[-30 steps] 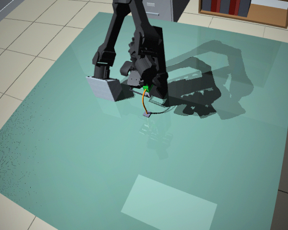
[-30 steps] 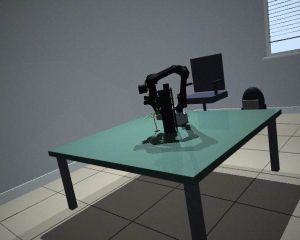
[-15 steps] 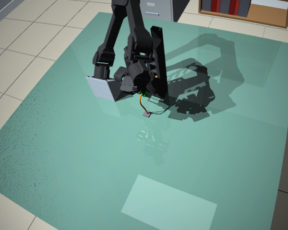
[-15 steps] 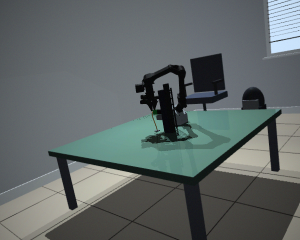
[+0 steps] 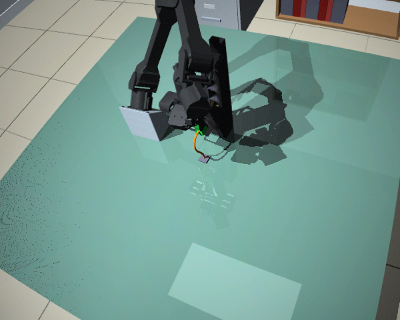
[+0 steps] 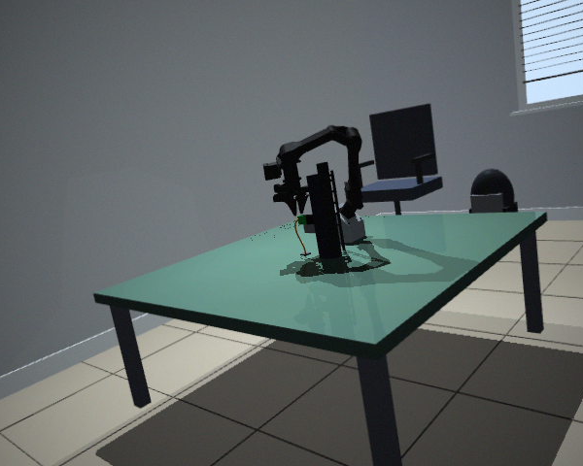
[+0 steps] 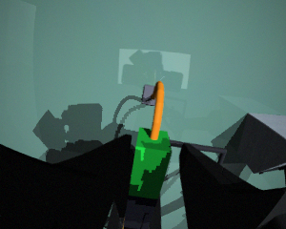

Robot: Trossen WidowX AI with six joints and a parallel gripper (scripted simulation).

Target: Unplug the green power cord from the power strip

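Right now the green plug is 50 mm to the left of my gripper tip and 10 mm below it.
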